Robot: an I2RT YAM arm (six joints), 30 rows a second.
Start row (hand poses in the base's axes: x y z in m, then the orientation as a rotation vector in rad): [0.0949 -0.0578 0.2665 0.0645 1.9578 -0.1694]
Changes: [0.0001 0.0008 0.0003 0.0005 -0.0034 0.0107]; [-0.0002 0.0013 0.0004 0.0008 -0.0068 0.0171]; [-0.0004 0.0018 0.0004 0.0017 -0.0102 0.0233]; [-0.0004 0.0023 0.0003 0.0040 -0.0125 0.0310]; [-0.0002 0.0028 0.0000 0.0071 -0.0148 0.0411]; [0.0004 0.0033 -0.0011 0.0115 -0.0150 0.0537]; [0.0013 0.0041 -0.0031 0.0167 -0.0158 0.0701]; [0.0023 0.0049 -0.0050 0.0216 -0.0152 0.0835]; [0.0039 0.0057 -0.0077 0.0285 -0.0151 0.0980]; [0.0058 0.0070 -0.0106 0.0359 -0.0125 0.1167]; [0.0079 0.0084 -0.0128 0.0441 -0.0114 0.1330]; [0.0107 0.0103 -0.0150 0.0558 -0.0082 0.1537]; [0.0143 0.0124 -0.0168 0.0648 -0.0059 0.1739]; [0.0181 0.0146 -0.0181 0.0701 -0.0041 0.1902]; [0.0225 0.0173 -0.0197 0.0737 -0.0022 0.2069]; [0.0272 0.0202 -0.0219 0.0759 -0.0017 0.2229]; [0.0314 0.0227 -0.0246 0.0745 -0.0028 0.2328]
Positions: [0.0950 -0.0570 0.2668 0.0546 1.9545 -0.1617]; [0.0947 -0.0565 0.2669 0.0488 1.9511 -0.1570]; [0.0945 -0.0560 0.2669 0.0436 1.9478 -0.1518]; [0.0945 -0.0555 0.2668 0.0377 1.9456 -0.1444]; [0.0947 -0.0550 0.2665 0.0301 1.9435 -0.1346]; [0.0953 -0.0545 0.2654 0.0206 1.9435 -0.1220]; [0.0962 -0.0537 0.2634 0.0081 1.9429 -0.1061]; [0.0972 -0.0529 0.2615 -0.0018 1.9436 -0.0926]; [0.0988 -0.0521 0.2588 -0.0115 1.9438 -0.0764]; [0.1007 -0.0508 0.2559 -0.0251 1.9463 -0.0570]; [0.1028 -0.0494 0.2537 -0.0358 1.9474 -0.0383]; [0.1056 -0.0475 0.2515 -0.0487 1.9504 -0.0134]; [0.1092 -0.0454 0.2497 -0.0627 1.9522 0.0086]; [0.1130 -0.0432 0.2484 -0.0754 1.9532 0.0244]; [0.1174 -0.0405 0.2468 -0.0895 1.9542 0.0389]; [0.1221 -0.0376 0.2446 -0.1037 1.9536 0.0515]; [0.1263 -0.0351 0.2419 -0.1142 1.9516 0.0567]
